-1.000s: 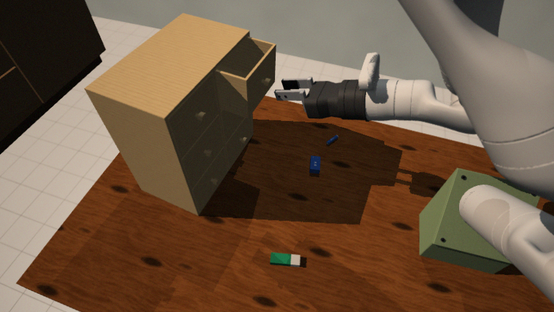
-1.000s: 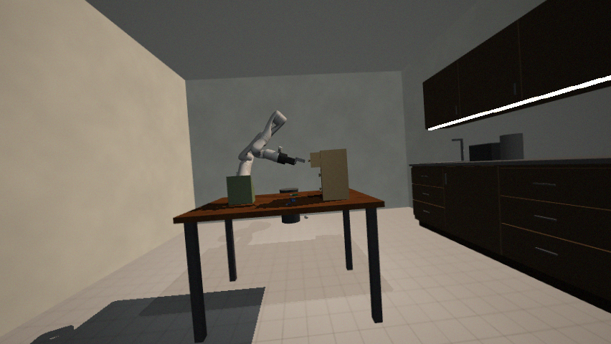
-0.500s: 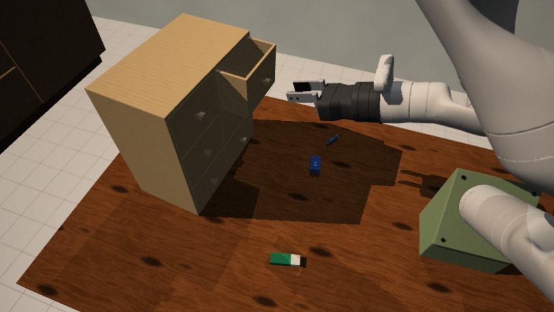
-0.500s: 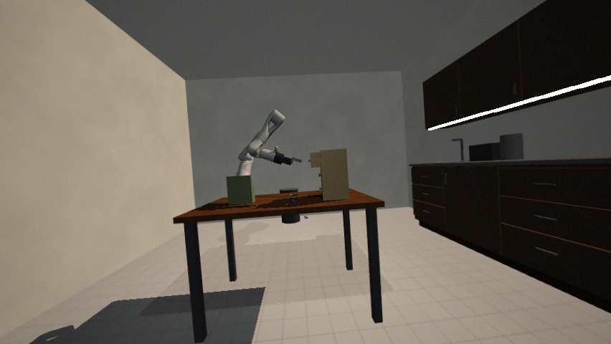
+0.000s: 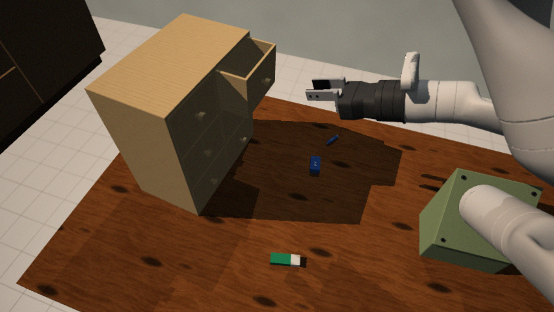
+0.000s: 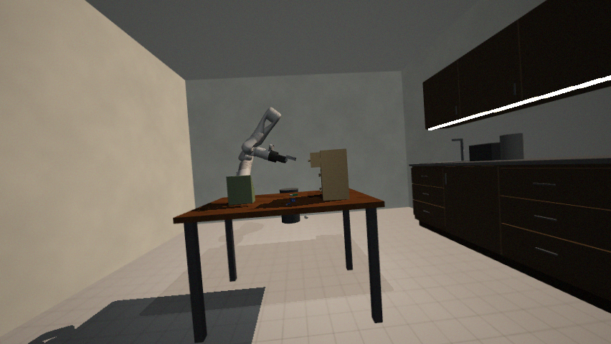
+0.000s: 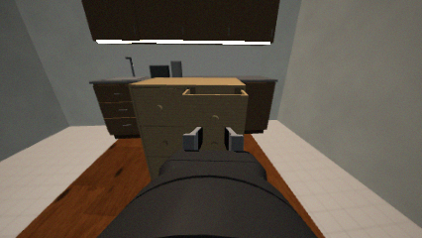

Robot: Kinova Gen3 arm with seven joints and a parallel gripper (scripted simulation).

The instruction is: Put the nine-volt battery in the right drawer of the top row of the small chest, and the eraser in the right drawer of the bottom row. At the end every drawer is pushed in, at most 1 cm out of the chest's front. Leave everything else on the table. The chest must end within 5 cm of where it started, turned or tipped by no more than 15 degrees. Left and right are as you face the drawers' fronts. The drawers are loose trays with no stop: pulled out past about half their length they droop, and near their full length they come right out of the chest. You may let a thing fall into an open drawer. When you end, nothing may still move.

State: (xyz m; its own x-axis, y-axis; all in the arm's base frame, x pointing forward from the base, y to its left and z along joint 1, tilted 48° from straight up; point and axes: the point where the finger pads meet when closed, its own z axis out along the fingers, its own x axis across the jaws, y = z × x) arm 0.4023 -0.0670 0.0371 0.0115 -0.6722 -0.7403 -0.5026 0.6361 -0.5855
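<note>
My hand is 10 mm past the nine-volt battery, 50 mm to the left of it and 290 mm above it. From my hand the other things lie so: eraser (50 mm behind, 230 mm to the left, 290 mm below); then small blue stick (30 mm behind, 150 mm to the right, 290 mm below).
</note>
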